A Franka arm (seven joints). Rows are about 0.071 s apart.
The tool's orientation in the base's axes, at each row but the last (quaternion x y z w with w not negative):
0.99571, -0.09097, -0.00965, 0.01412
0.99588, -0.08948, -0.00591, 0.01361
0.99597, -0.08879, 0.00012, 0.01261
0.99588, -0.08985, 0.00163, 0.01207
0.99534, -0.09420, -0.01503, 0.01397
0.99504, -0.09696, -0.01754, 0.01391
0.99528, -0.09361, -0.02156, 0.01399
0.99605, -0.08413, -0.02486, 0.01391
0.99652, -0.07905, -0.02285, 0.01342
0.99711, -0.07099, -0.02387, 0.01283
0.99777, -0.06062, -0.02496, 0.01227
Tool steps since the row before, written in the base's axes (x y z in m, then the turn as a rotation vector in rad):
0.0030, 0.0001, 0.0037, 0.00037, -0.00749, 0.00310
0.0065, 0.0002, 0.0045, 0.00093, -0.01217, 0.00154
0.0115, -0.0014, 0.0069, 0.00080, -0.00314, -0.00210
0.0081, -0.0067, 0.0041, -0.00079, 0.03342, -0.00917
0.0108, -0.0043, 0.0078, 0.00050, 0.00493, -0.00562
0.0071, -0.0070, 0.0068, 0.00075, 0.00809, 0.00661
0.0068, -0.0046, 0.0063, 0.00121, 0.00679, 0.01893
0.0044, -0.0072, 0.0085, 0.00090, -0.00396, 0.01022
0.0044, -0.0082, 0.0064, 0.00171, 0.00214, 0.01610
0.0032, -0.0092, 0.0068, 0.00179, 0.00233, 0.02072
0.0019, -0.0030, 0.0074, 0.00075, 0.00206, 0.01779
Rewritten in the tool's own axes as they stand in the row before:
0.0029, -0.0005, -0.0038, 0.00167, 0.00739, -0.00291
0.0063, -0.0012, -0.0046, 0.00307, 0.01185, -0.00124
0.0116, -0.0005, -0.0069, 0.00134, 0.00290, 0.00218
0.0092, 0.0052, -0.0039, -0.00681, -0.03295, 0.00835
0.0112, 0.0024, -0.0080, -0.00028, -0.00511, 0.00548
0.0081, 0.0057, -0.0069, -0.00104, -0.00787, -0.00683
0.0073, 0.0035, -0.0065, -0.00084, -0.00629, -0.01912
0.0051, 0.0066, -0.0085, 0.00107, 0.00408, -0.01016
0.0054, 0.0076, -0.0064, 0.00065, -0.00189, -0.01621
0.0042, 0.0089, -0.0067, 0.00049, -0.00196, -0.02083
0.0019, 0.0030, -0.0074, -0.00037, -0.00165, -0.01785

